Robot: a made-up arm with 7 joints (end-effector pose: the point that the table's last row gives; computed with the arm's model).
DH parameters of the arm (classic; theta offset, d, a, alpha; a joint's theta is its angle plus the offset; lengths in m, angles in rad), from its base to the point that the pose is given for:
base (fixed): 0 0 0 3.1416
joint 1: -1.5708 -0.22 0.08 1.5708
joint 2: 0 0.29 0.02 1.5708
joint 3: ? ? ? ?
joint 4: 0 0.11 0.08 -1.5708
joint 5: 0 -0.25 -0.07 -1.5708
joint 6: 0 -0.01 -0.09 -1.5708
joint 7: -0.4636 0 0.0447 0
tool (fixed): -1.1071 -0.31 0 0
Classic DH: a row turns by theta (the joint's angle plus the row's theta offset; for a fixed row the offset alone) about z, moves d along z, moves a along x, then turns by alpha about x.
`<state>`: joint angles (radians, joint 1 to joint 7).
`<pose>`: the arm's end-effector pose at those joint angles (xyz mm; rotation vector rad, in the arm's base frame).
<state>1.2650 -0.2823 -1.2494 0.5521 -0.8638 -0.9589 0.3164</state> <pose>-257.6 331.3 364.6 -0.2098 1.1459 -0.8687</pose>
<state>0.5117 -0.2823 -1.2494 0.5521 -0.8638 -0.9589 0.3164</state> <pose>-414.5 65.5 364.6 -0.5956 0.9549 -0.1994</pose>
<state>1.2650 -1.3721 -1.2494 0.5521 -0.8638 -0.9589 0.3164</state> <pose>-264.1 329.3 86.6 0.4757 0.2895 -0.6289</pose>
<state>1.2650 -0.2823 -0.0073 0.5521 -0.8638 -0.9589 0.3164</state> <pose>-148.2 97.1 374.4 -0.9869 0.5804 0.0192</pose>
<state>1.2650 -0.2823 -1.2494 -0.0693 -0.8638 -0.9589 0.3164</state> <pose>-288.1 408.1 286.8 -0.3409 0.6144 -1.2665</pose>
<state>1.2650 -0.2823 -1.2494 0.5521 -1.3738 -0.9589 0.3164</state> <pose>-219.1 183.5 276.0 -0.2980 0.8337 -0.4662</pose>
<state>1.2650 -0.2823 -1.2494 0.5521 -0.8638 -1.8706 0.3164</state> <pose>-239.4 193.9 603.2 -0.8120 1.7423 -0.3550</pose>
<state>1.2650 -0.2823 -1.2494 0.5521 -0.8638 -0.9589 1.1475</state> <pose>-261.6 357.5 389.1 0.2612 1.0934 -0.1300</pose>
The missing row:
joint 3: 0 0.03 -0.09 -1.5708
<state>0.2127 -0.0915 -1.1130 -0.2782 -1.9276 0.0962 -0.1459</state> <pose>-221.0 197.6 229.8 0.1774 -0.2849 0.4562</pose>
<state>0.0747 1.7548 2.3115 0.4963 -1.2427 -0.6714 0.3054</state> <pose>-330.5 136.5 3.2 -0.4681 -0.9095 -2.1606</pose>
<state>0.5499 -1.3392 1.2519 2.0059 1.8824 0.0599 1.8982</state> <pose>-66.0 178.2 -56.3 -0.9593 -1.1193 -0.5607</pose>
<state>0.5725 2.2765 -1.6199 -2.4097 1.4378 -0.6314 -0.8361</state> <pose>-444.1 38.0 -117.9 0.3138 -0.7099 -1.7172</pose>
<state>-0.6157 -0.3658 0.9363 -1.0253 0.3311 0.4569 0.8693</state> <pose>-289.4 -239.0 284.4 1.9518 0.5677 1.5831</pose>
